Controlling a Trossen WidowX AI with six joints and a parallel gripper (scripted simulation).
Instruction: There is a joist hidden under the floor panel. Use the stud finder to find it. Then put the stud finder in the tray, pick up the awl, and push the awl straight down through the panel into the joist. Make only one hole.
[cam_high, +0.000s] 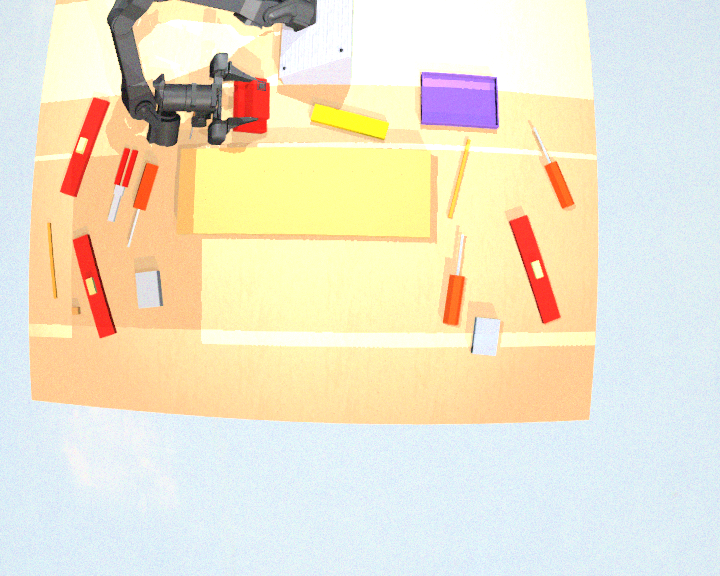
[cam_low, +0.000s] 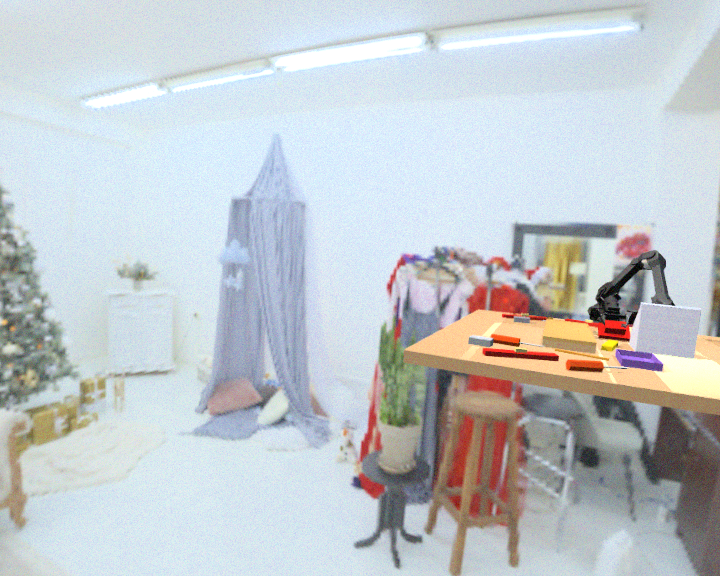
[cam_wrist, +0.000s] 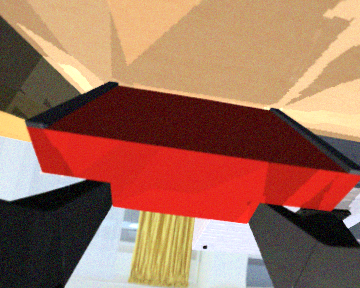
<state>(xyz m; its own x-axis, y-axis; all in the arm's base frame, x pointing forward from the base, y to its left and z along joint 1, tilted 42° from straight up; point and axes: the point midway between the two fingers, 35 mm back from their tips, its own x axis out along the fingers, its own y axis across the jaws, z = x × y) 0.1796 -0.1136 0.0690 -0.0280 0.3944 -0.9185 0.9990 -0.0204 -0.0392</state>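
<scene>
My gripper tip is 20 mm past the red stud finder and 10 mm above it. Also, from my gripper tip: yellow block (40 mm ahead, 190 mm to the left, 60 mm below); then awl (10 mm ahead, 150 mm to the right, 60 mm below); then red two-handled tool (160 mm ahead, 320 mm to the right, 60 mm below).
</scene>
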